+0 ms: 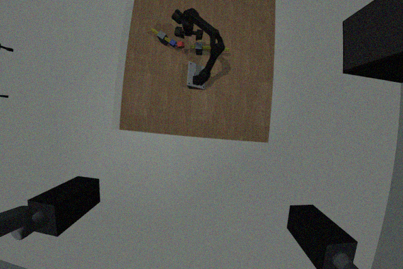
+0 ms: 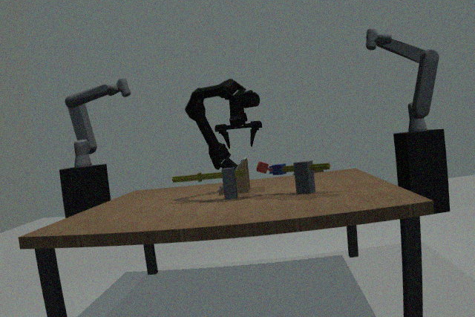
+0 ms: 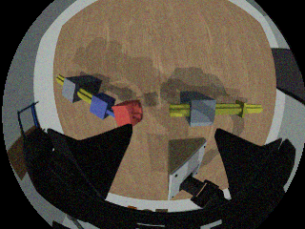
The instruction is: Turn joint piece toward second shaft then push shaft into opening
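Right now my gripper tip is 10 mm past the red square joint piece, 90 mm to the right of it and 90 mm above it.
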